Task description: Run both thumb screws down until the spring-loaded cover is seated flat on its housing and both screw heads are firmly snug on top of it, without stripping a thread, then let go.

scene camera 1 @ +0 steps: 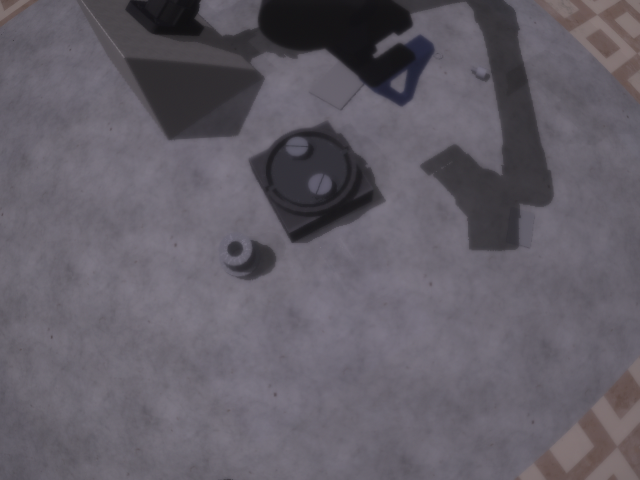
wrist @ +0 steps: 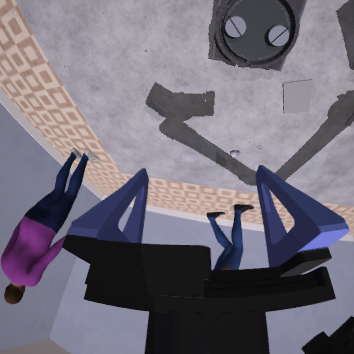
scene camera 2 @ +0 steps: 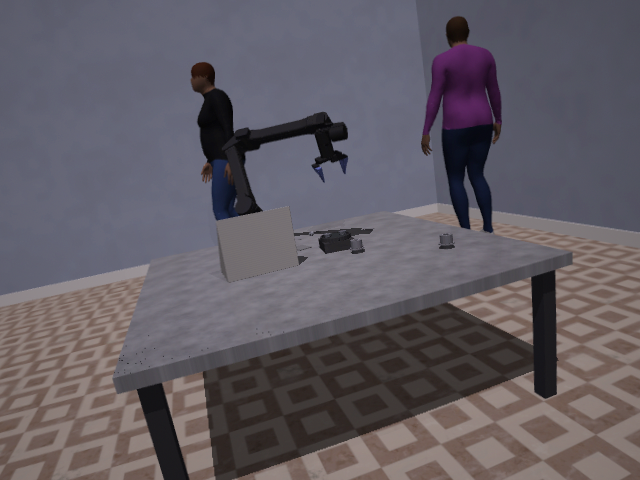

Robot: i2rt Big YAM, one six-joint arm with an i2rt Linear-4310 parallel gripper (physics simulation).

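Places are measured from the arm's base along level axes (x ahead, y left, z up), in millimetres.
Pixels of known places: gripper, fingertip midpoint: (scene camera 1: 374, 74) (wrist: 201, 171) (scene camera 2: 334, 178); arm's base at its link origin: (scene camera 1: 163, 22) (scene camera 2: 254, 238).
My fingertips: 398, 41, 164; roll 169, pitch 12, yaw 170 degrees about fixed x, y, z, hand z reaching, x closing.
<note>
Ahead of a thing's pixels: the offset from my fingertips to its top centre, as dx, dy, dz.
A dark square housing @(-60, -48, -225) (scene camera 1: 291, 225) (scene camera 2: 333, 244) (wrist: 216, 54) stands on the table with a round dark cover @(-60, -48, -227) (scene camera 1: 309, 166) (wrist: 257, 44) on top. Two pale slotted screw heads show on the cover: one screw head (scene camera 1: 297, 146) (wrist: 235, 27) and the other screw head (scene camera 1: 320, 184) (wrist: 279, 35). Whether the cover lies flat and whether the heads touch it cannot be told. My gripper (scene camera 2: 334, 177) (wrist: 201, 171) is open and empty, high above the table. In scene view 1 one blue finger (scene camera 1: 421, 54) shows, and the rest is hidden by the dark gripper body.
A grey knobbed cylinder @(-47, -190, -232) (scene camera 1: 237, 254) (scene camera 2: 356, 245) stands near the housing; another cylinder @(+177, -442, -232) (scene camera 2: 446, 239) stands farther right. A large wedge-shaped block (scene camera 1: 193, 95) (scene camera 2: 258, 245) stands to the other side. A thin square plate @(-156, +107, -278) (scene camera 1: 336, 85) (wrist: 297, 96) and a small pale part @(-16, +296, -261) (scene camera 1: 480, 73) (wrist: 235, 152) lie nearby.
</note>
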